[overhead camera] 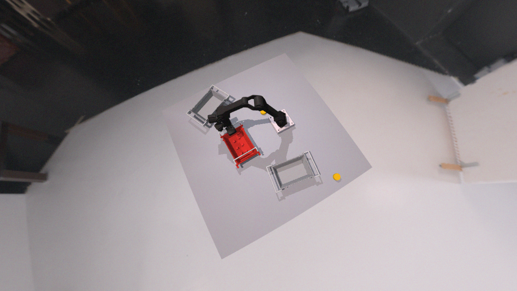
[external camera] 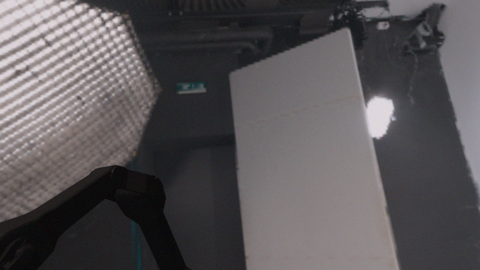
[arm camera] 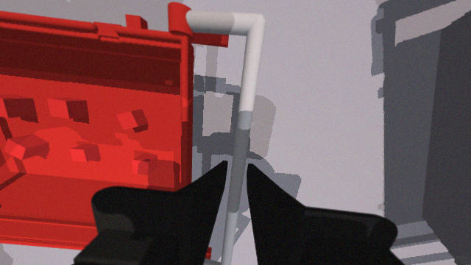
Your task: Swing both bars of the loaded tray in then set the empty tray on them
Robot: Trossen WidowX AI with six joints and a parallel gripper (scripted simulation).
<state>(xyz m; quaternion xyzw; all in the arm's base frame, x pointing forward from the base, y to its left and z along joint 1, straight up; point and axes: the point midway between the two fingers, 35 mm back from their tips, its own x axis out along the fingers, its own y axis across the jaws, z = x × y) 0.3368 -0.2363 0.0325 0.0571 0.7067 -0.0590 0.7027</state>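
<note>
My gripper tip is 140 mm past the grey tray and 570 mm to the right of it.
</note>
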